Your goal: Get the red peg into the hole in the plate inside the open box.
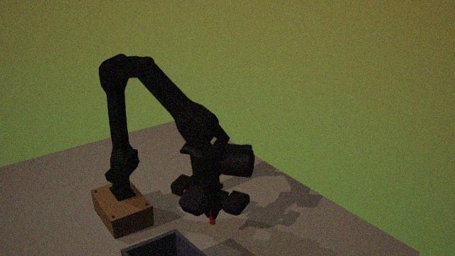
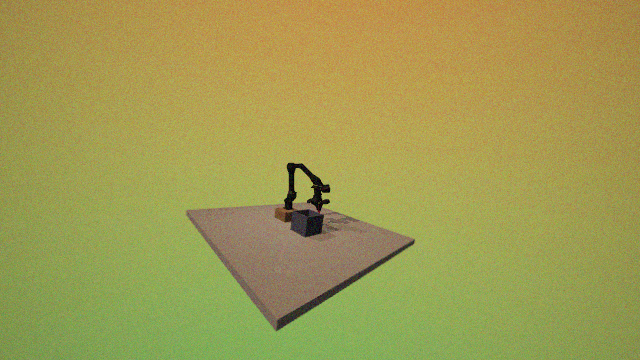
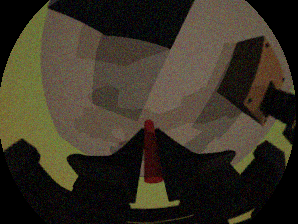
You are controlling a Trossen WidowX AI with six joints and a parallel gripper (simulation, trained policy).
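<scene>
Now: the grey plate 210 mm to the right of my gripper tip, 90 mm ahead of it and 60 mm below it. From my gripper tip the other things lie so: red peg: 20 mm above.
</scene>
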